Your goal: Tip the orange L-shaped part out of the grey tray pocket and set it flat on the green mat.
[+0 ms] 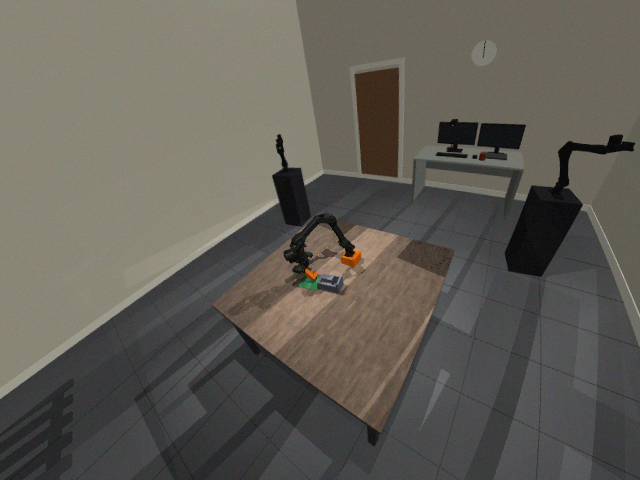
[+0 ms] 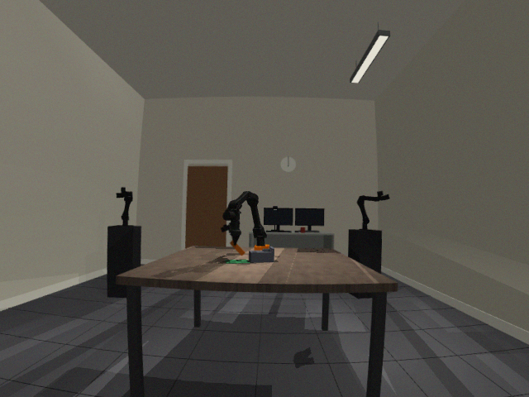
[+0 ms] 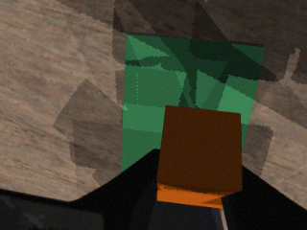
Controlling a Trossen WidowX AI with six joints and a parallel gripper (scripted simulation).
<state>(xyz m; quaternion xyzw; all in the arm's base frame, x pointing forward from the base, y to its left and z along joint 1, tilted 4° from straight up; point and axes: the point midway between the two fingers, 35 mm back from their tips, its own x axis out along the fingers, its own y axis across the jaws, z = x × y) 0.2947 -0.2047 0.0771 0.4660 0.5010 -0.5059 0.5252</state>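
The green mat lies 120 mm below my gripper tip and 20 mm to the left of it. Also, from my gripper tip: orange L-shaped part: 30 mm to the left, 30 mm below, 20 mm behind.
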